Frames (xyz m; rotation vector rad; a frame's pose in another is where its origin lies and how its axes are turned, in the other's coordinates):
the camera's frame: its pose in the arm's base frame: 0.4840 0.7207 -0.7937 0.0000 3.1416 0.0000
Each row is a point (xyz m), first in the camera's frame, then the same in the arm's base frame.
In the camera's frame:
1: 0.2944 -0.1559 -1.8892
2: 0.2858 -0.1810 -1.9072
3: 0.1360 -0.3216 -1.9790
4: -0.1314 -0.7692 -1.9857
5: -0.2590 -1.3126 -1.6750
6: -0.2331 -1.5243 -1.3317
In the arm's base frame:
1: 0.1896 0.5648 1.0955
2: 0.1982 0.5397 1.1135
3: 0.3480 0.3991 1.1853
4: 0.6154 -0.0485 1.1920
5: 0.7430 -0.5919 0.8813
6: 0.7171 -0.8036 0.5380

